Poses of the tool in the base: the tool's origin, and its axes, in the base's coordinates. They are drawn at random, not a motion.
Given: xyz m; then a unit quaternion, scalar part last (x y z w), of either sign.
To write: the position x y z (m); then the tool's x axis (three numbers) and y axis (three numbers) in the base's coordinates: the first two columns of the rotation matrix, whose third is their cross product. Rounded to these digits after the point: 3 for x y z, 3 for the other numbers.
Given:
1: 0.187, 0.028, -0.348, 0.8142, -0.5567, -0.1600, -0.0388
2: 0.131, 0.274, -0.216, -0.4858, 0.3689, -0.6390, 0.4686
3: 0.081, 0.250, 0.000, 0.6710, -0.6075, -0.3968, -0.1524
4: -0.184, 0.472, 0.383, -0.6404, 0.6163, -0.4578, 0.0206
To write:
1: 0.187, 0.028, -0.348, 0.329, -0.894, -0.304, -0.919, -0.377, 0.115
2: 0.131, 0.274, -0.216, -0.089, -0.957, 0.275, 0.240, -0.289, -0.927
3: 0.081, 0.250, 0.000, -0.053, -0.694, -0.718, -0.936, -0.215, 0.278
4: -0.184, 0.472, 0.383, -0.179, -0.808, 0.561, -0.771, -0.239, -0.591
